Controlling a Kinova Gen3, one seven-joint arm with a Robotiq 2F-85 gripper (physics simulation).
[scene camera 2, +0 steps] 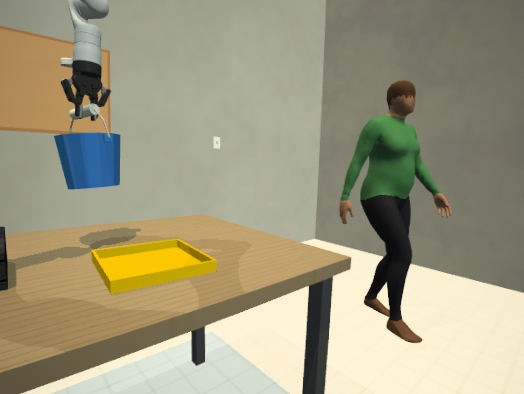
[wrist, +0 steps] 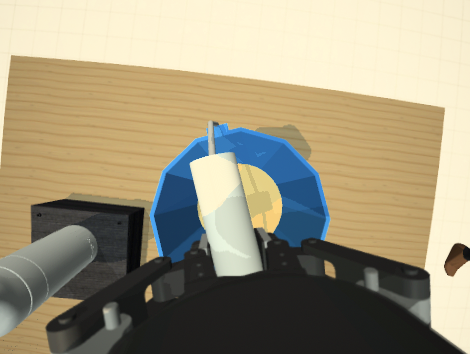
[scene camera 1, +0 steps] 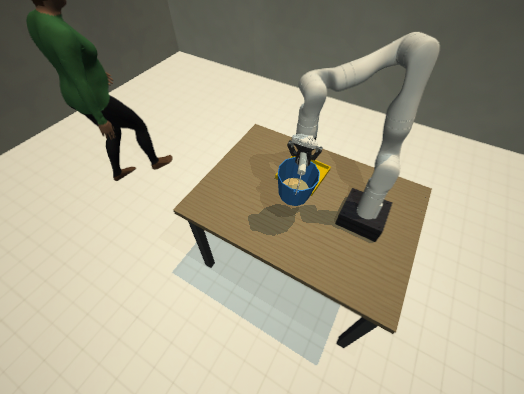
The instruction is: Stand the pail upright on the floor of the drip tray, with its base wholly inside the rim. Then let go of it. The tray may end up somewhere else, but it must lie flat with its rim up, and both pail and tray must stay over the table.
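Frame: origin at the arm's base, x right, y ahead, z up, level; metres.
Seen in the pictures: gripper, fingertip midpoint: (scene camera 2: 86, 119) (wrist: 233, 242) (scene camera 1: 302, 164); arm's base, link origin: (wrist: 76, 246) (scene camera 1: 366, 211).
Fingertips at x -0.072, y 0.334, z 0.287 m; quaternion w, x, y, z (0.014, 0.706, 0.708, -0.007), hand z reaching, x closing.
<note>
Pixels of each thing's top centre, then the offset from my fingertips to it. Level surfaces: height alone.
- blue pail, top centre: (wrist: 252, 256) (scene camera 2: 89, 105) (scene camera 1: 301, 156) dy +0.010, dx -0.006, dz +0.043 m
- yellow drip tray, top centre: (scene camera 2: 151, 255) (scene camera 1: 303, 170) dy +0.020, dx +0.300, dz -0.348 m
- table, surface height: dz -0.376 m
A blue pail (scene camera 1: 295, 197) (scene camera 2: 92, 162) (wrist: 300, 192) hangs in the air above the table, roughly upright with a slight lean in the second scene view. Its white handle grip (scene camera 1: 302, 165) (scene camera 2: 87, 110) (wrist: 222, 200) is raised over the mouth. My gripper (scene camera 1: 304, 154) (scene camera 2: 86, 114) (wrist: 233, 242) points down and is shut on the handle grip. The yellow drip tray (scene camera 1: 322, 174) (scene camera 2: 162, 279) lies flat on the table, rim up, below the pail's height. The pail partly hides it in the first scene view, and it does not show in the wrist view.
The arm's black base block (scene camera 1: 362, 215) (wrist: 85, 255) stands on the table (scene camera 1: 300, 250) (scene camera 2: 280, 260) (wrist: 100, 125). A person in green (scene camera 1: 70, 70) (scene camera 2: 395, 150) stands on the floor beyond the table; a brown shoe (wrist: 455, 260) shows in the wrist view.
</note>
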